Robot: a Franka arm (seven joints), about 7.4 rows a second.
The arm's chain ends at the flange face. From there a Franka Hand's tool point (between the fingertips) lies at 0.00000 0.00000 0.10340 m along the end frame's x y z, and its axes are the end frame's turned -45 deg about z.
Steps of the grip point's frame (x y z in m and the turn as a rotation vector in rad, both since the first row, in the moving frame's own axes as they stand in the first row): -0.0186, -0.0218, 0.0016, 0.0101, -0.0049, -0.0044; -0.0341, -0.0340, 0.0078, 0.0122, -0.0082, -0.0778; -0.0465, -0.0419, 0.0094, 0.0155, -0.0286, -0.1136; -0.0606, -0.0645, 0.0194, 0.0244, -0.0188, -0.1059; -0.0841, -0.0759, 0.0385, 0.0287, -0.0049, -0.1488; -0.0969, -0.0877, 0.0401, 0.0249, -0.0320, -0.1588; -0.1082, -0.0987, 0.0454, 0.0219, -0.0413, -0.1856; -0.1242, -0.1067, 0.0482, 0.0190, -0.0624, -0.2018
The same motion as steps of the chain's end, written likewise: -0.0275, -0.0019, 0.0016, 0.0037, -0.0106, -0.0044; -0.0467, 0.0003, 0.0078, 0.0028, -0.0144, -0.0778; -0.0593, 0.0021, 0.0095, -0.0093, -0.0312, -0.1136; -0.0853, -0.0025, 0.0194, 0.0040, -0.0305, -0.1059; -0.1106, 0.0073, 0.0385, 0.0168, -0.0238, -0.1488; -0.1264, 0.0057, 0.0402, -0.0050, -0.0402, -0.1588; -0.1418, 0.0049, 0.0455, -0.0137, -0.0447, -0.1856; -0.1577, 0.0086, 0.0484, -0.0307, -0.0576, -0.2018
